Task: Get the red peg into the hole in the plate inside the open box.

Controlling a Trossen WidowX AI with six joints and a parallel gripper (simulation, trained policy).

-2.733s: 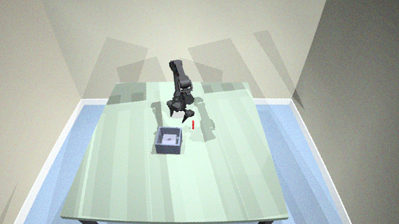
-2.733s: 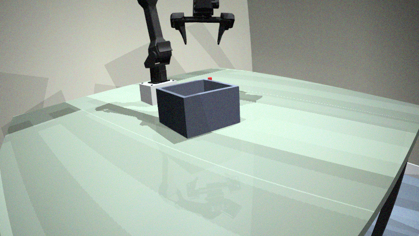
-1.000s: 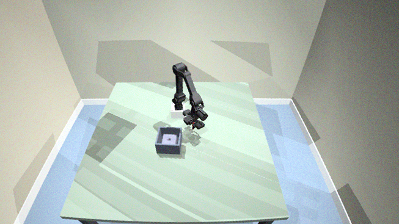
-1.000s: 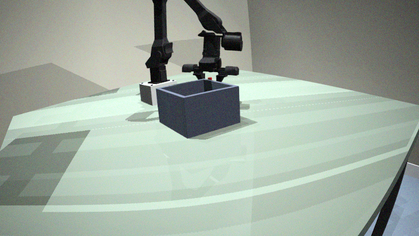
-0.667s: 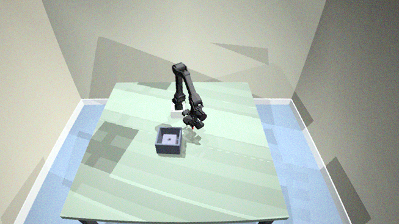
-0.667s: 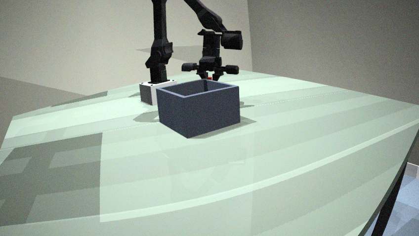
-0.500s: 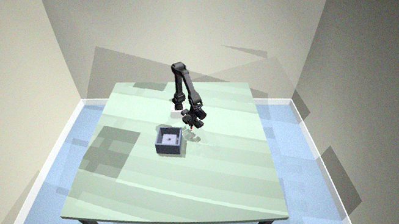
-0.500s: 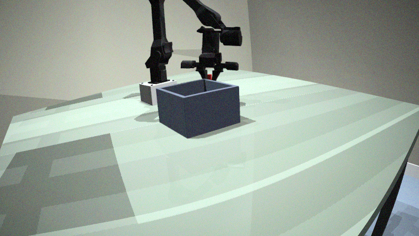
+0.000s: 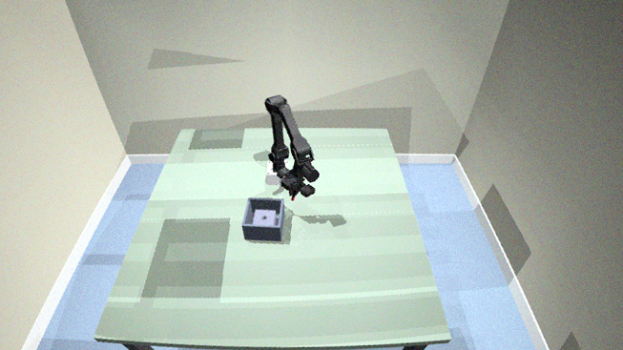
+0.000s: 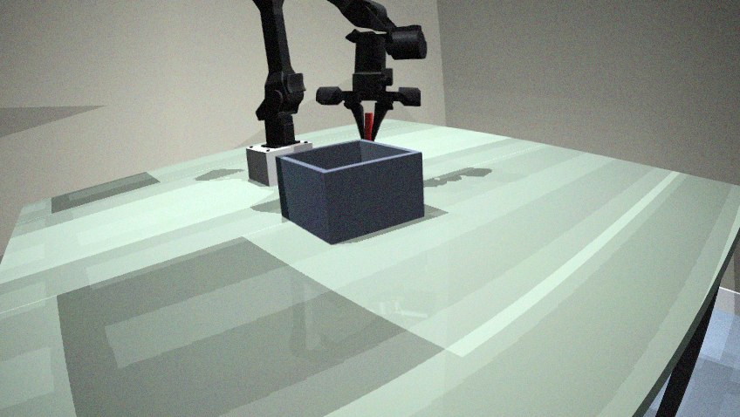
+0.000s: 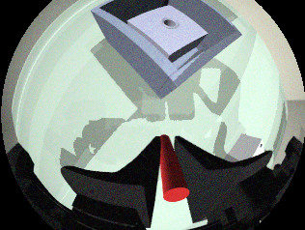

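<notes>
My gripper tip is 90 mm short of the plate, 130 mm to the left of it and 40 mm above it. The rest, counted from my gripper tip: box: 90 mm ahead, 130 mm to the right, 60 mm below; red peg: 10 mm behind, 10 mm to the left, 10 mm above.
</notes>
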